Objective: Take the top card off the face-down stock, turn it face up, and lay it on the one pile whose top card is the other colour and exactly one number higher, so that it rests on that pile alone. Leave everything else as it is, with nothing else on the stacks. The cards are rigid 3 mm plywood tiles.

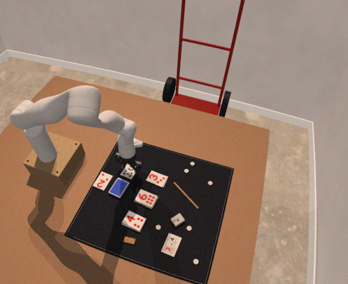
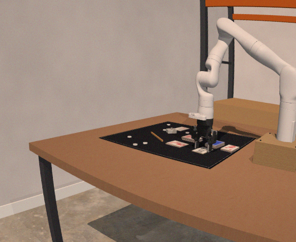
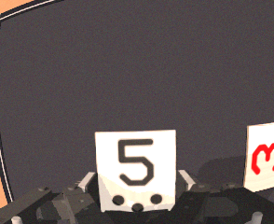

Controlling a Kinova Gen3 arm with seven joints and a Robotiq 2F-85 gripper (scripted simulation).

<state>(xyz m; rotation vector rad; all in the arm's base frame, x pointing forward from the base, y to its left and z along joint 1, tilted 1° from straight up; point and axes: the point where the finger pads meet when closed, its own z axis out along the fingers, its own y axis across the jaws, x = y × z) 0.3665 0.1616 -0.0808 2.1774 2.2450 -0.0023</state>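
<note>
Now: hand 19 cm short of the black mat, 9 cm to the left of it and 3 cm above it. From my hand the other things lie so: small grey block 32 cm ahead, 13 cm to the right; wooden stick 31 cm ahead, 1 cm below; printed reference card 35 cm ahead, 25 cm to the right, 1 cm below.
</note>
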